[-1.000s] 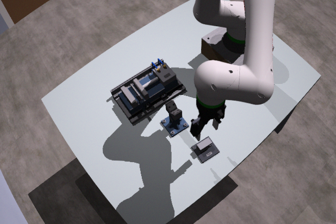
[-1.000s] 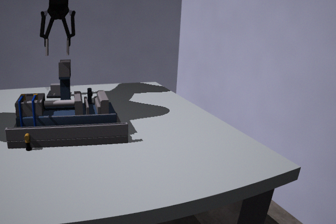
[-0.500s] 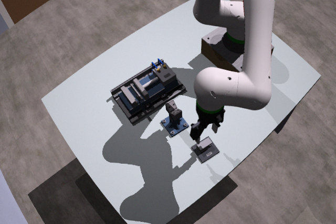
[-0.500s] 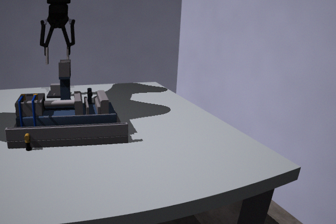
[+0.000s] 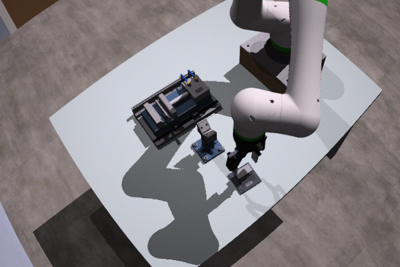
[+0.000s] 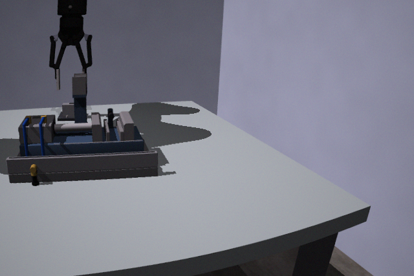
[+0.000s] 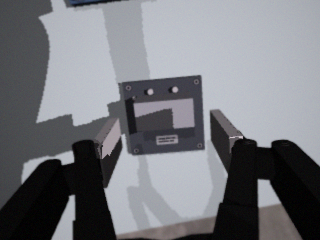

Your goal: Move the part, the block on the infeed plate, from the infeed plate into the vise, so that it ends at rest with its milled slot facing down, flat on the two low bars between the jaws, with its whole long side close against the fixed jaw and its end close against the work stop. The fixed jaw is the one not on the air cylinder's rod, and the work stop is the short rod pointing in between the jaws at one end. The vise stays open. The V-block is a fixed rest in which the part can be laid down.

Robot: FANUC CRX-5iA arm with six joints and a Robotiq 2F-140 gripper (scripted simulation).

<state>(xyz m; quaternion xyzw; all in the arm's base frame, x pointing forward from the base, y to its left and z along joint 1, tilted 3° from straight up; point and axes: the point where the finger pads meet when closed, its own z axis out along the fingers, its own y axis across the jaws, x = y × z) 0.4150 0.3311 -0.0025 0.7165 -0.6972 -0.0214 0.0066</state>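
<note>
Now: hand 9 cm above the part and 1 cm to the right of it. The rest, counted from my hand: dark infeed plate 12 cm below, 1 cm to the left; blue work stop 29 cm to the right, 14 cm ahead, 6 cm below; black work stop 31 cm to the right, 14 cm ahead, 3 cm below.
</note>
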